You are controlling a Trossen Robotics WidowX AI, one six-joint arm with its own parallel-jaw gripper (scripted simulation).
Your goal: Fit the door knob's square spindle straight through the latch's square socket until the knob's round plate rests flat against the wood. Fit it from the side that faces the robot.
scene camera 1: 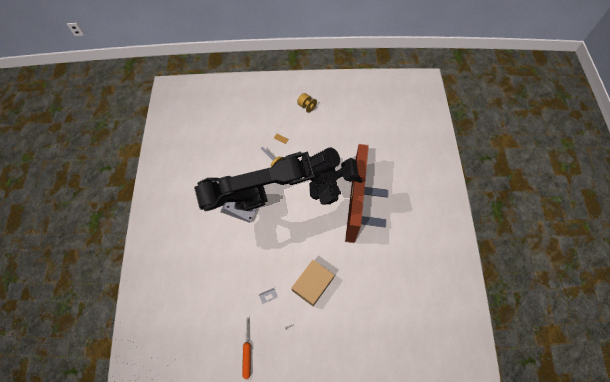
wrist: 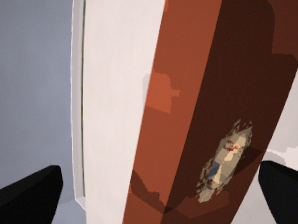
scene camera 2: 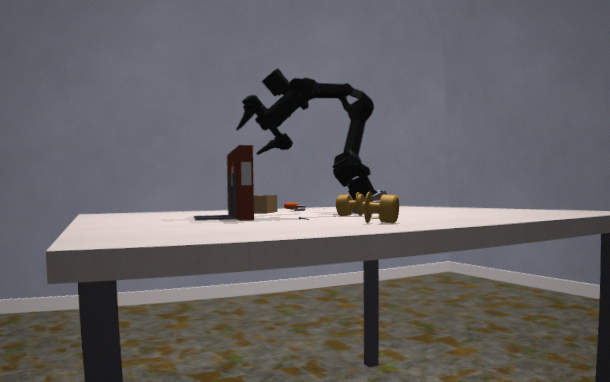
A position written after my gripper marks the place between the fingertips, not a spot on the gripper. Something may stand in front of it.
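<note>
My own gripper is visible to me at (scene camera 2: 247, 142), at (scene camera 1: 351, 187) and at (wrist: 161, 174). I see a brass door knob (scene camera 2: 388, 208). There is a red-brown wooden door slab (scene camera 1: 357, 189) as well, and the wrist view gives me that slab too (wrist: 213, 76). A tan cardboard box (scene camera 1: 315, 279) is also part of what I see, though in the wrist view the box is out of frame.
</note>
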